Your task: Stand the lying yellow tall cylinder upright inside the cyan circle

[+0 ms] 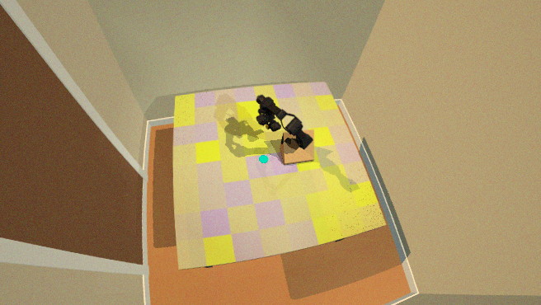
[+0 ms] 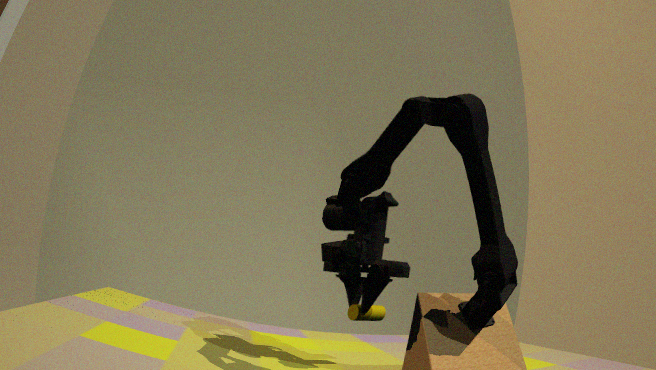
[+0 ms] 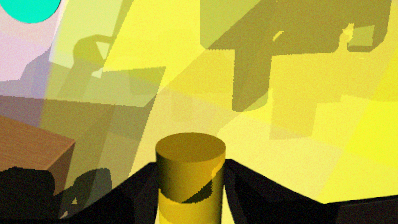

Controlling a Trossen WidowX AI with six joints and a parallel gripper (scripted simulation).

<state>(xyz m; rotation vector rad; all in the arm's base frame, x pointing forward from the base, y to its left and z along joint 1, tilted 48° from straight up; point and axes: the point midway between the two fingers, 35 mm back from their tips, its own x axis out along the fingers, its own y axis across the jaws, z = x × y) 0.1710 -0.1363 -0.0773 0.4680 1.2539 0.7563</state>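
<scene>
My gripper tip is 70 mm short of the cyan circle, 160 mm to the right of it and 130 mm above it. Also, from my gripper tip: yellow tall cylinder 20 mm behind, 10 mm to the right.
</scene>
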